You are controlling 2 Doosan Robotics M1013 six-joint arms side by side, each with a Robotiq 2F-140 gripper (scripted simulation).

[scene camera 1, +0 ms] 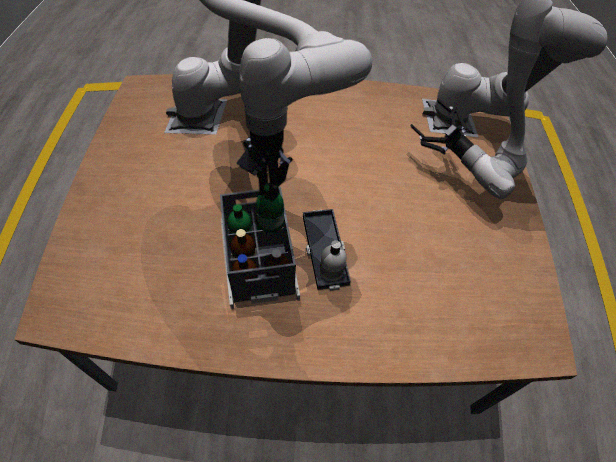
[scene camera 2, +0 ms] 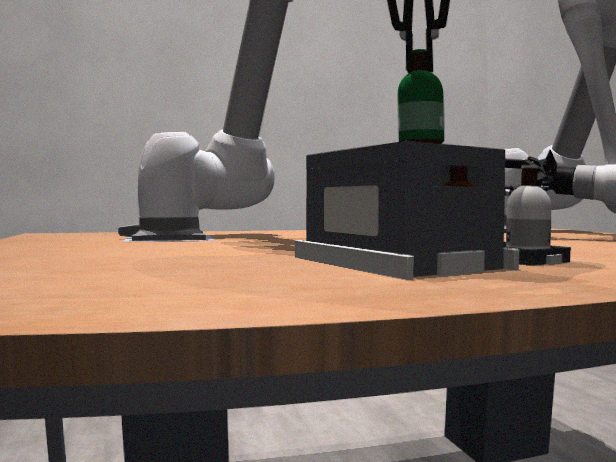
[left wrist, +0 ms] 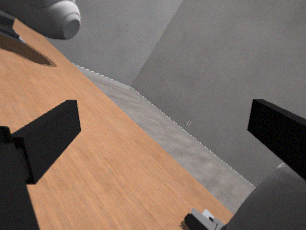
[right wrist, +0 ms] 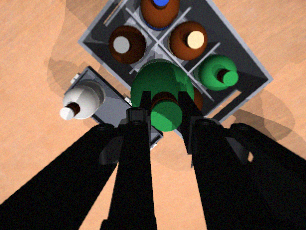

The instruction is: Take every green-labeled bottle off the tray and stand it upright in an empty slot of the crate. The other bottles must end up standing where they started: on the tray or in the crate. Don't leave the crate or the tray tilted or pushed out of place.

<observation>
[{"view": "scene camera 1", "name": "my right gripper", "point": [269, 195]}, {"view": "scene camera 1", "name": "crate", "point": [284, 284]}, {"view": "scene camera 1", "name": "tray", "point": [321, 228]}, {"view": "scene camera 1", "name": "green bottle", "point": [270, 215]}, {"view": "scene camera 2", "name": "my left gripper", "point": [495, 175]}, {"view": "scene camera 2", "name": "crate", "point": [390, 197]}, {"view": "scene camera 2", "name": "green bottle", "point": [420, 93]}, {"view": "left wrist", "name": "my left gripper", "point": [164, 115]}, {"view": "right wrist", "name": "my right gripper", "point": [164, 104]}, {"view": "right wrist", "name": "white bottle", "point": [82, 101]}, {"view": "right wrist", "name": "tray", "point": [113, 110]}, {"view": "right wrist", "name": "green bottle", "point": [212, 72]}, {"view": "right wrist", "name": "green bottle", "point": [164, 79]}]
</observation>
